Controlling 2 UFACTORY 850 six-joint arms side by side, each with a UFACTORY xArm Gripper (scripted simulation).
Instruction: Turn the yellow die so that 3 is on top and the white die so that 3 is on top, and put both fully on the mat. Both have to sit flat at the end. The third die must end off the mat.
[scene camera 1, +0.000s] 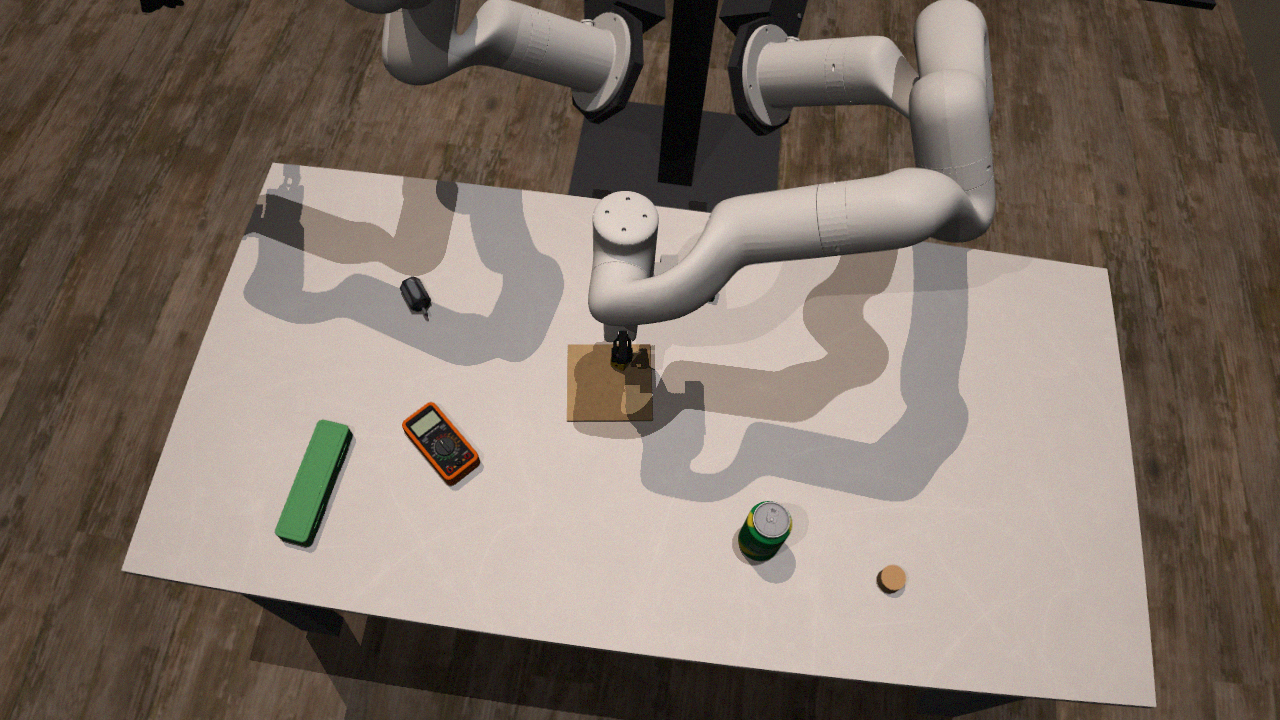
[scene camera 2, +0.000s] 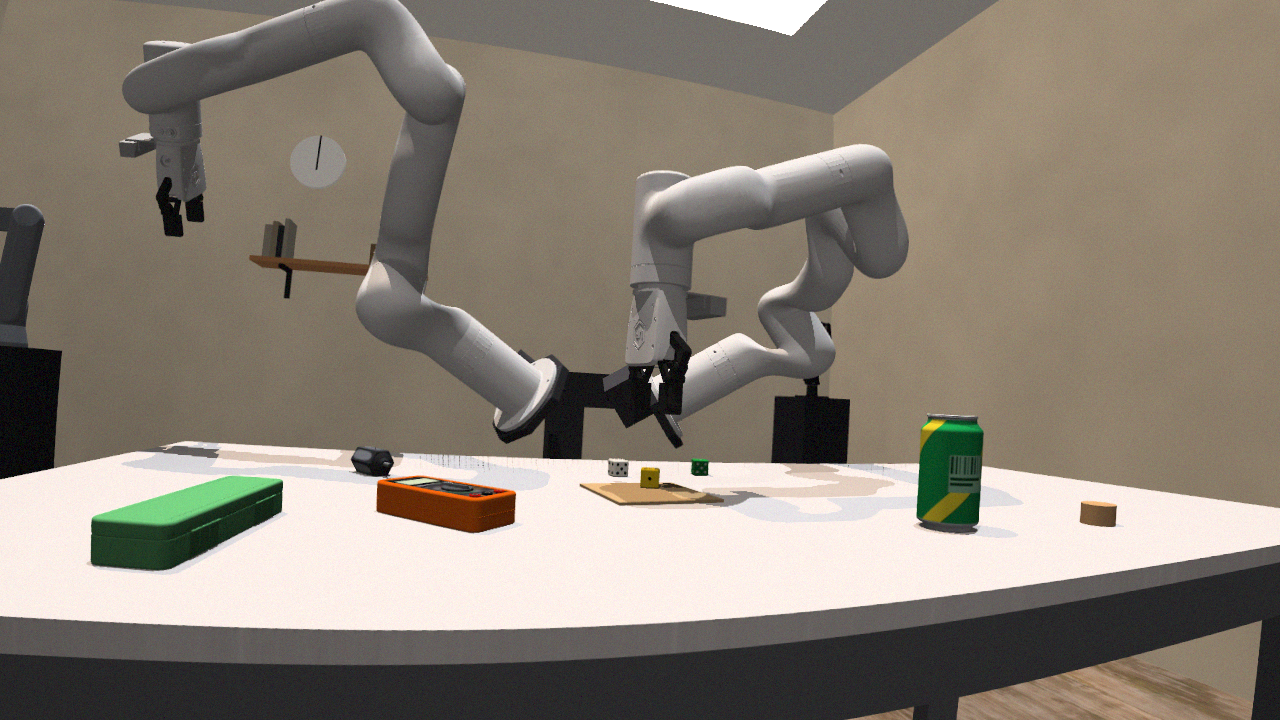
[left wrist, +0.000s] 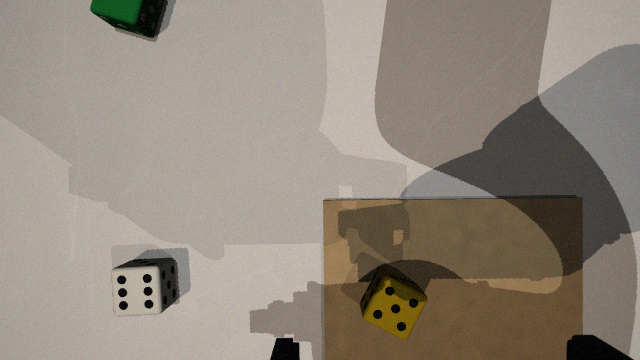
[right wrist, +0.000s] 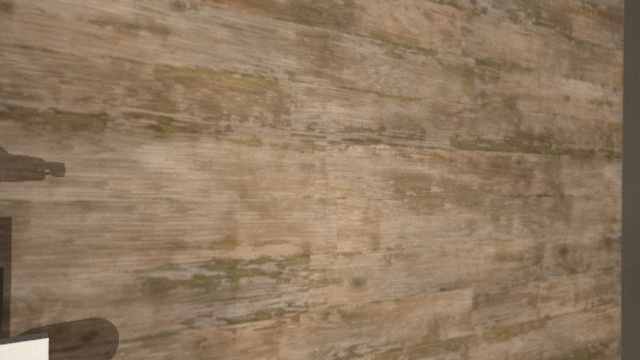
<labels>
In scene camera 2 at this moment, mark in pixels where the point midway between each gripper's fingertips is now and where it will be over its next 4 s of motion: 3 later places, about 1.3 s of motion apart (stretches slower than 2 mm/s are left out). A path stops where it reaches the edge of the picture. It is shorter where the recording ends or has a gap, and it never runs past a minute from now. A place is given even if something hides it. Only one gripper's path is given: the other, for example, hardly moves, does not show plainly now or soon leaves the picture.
The left gripper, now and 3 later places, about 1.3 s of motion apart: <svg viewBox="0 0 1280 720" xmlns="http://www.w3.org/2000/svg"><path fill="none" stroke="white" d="M653 412L653 415L653 417L652 435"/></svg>
</labels>
